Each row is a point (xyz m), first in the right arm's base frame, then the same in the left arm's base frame.
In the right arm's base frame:
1: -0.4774 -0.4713 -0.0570
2: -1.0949 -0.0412 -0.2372
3: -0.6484 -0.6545 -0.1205
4: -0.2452 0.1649 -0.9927
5: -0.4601 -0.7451 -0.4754
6: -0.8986 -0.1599 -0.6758
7: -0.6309 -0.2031 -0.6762
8: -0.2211 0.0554 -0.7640
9: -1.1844 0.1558 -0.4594
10: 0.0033 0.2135 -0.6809
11: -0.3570 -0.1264 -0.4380
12: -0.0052 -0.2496 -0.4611
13: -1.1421 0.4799 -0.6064
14: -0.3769 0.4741 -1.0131
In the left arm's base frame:
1: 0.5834 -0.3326 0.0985
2: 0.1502 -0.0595 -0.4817
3: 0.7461 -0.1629 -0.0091
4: -0.3233 0.2388 0.5293
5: 0.7121 0.1066 0.3005
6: 0.1165 0.2889 -0.1317
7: 0.1439 0.2013 0.1234
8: -0.1494 0.0566 0.4916
9: -0.1014 0.1176 -0.5207
10: -0.2848 -0.1436 0.6459
11: 0.1315 -0.1328 0.2841
12: 0.2235 -0.2099 0.6377
13: -0.4569 0.1443 -0.4836
14: -0.6164 0.2220 0.3646

